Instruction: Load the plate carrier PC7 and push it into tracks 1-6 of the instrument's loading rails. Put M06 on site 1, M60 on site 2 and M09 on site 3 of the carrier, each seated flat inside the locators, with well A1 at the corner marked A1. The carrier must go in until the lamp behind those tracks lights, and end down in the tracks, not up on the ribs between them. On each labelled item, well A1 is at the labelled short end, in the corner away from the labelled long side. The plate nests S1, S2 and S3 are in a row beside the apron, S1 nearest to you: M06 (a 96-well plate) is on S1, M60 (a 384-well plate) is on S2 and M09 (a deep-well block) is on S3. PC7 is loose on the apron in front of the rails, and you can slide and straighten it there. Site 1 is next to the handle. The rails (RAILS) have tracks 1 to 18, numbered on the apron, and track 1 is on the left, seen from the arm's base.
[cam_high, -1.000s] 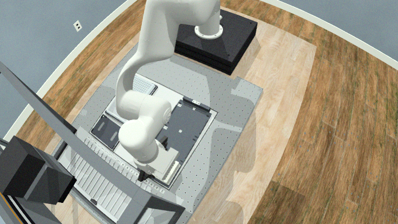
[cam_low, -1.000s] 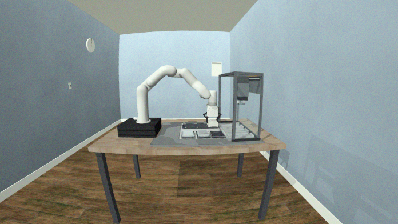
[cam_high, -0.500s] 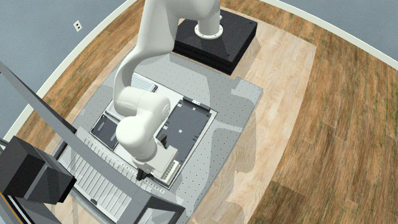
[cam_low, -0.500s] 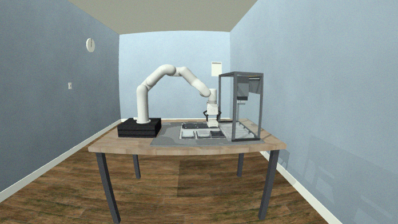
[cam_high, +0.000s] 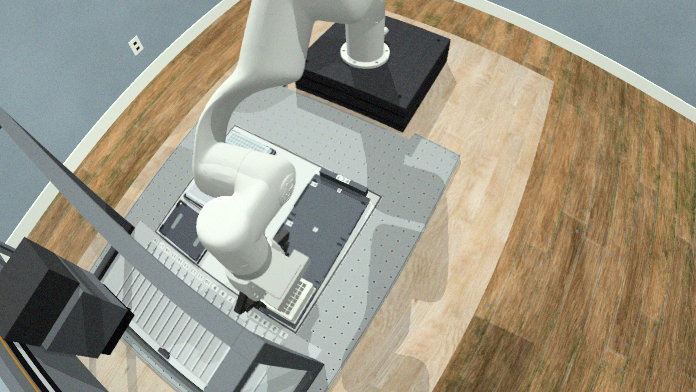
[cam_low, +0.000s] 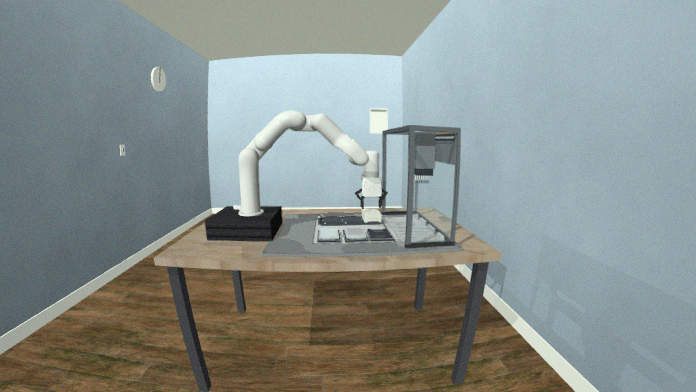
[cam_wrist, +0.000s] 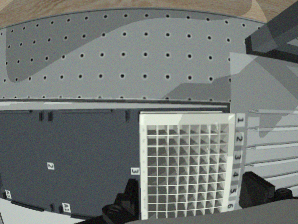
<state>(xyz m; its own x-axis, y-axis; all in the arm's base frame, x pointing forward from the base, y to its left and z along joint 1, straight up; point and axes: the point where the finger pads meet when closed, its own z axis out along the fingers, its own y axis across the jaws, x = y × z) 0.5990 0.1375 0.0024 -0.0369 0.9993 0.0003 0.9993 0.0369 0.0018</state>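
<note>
The plate nest S2 lies 110 mm behind my hand, 260 mm to the right of it and 80 mm below it. Also, from my hand: carrier PC7: 110 mm behind, 70 mm below; plate nest S1: 220 mm behind, 260 mm to the right, 80 mm below; plate nest S3: 260 mm to the right, 80 mm below.
</note>
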